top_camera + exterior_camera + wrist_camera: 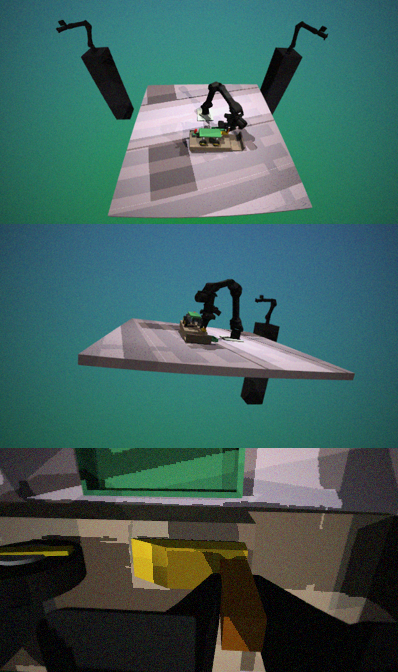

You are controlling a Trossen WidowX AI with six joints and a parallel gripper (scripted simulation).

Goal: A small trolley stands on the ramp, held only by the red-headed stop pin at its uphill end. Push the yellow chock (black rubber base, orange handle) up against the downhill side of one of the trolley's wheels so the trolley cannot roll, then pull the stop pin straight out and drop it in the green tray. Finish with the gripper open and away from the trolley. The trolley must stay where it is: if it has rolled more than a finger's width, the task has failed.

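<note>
Now: gripper tip 26 cm to the left of the red-headed stop pin, 4 cm below it and 3 cm short of it. The rest, counted from my gripper tip: raised end wall 11 cm to the left, 6 cm below, 5 cm ahead; then yellow chock 2 cm to the right, 1 cm below; then tan ramp 15 cm to the right, 5 cm ahead, 4 cm below.
</note>
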